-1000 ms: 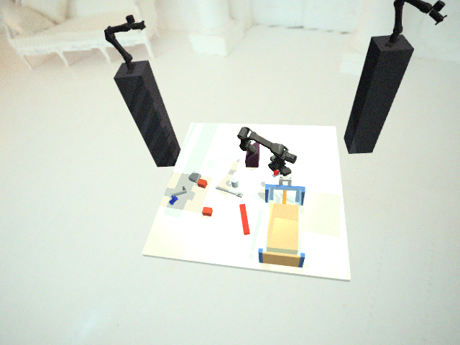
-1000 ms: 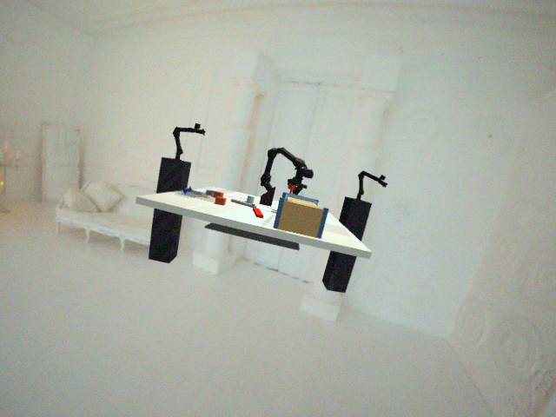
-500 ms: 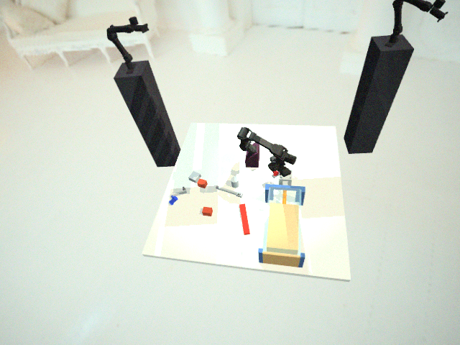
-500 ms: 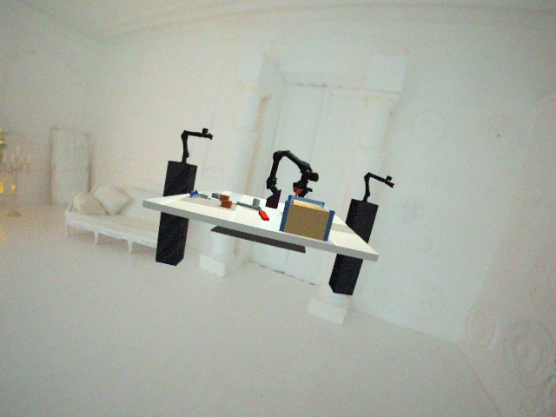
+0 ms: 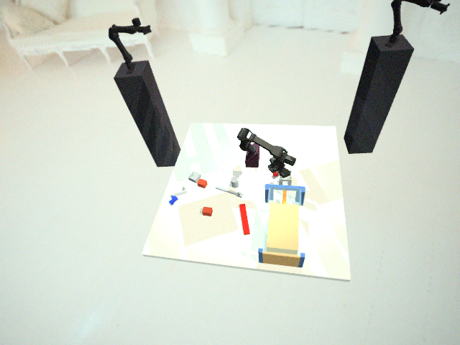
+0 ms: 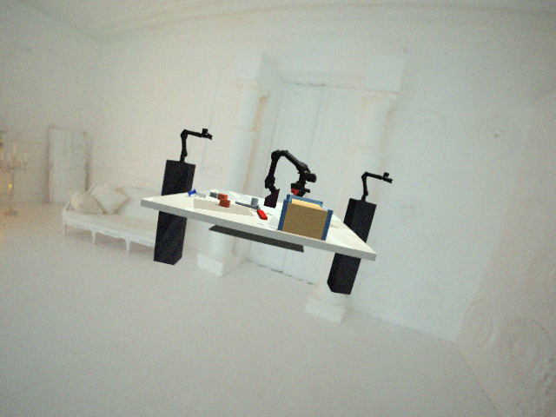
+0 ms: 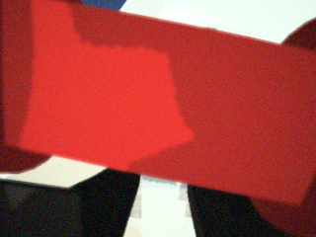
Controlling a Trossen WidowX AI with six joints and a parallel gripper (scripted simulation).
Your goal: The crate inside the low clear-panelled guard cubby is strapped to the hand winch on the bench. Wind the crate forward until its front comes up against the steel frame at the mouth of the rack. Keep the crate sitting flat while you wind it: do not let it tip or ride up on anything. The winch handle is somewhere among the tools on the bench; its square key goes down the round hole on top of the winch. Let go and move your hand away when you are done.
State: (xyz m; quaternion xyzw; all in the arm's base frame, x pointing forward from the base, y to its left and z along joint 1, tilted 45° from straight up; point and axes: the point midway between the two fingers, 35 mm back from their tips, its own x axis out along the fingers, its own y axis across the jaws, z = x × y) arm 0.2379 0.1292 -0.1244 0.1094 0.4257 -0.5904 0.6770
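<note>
The red grip is 5 cm above my gripper tip, 4 cm to the right of it and 2 cm ahead of it. Also, from my gripper tip: hand winch: 9 cm below, 4 cm to the left, 4 cm behind; blue steel frame: 13 cm ahead, 3 cm to the left, 2 cm below; red-knobbed winch handle: 2 cm above, 1 cm to the right.
</note>
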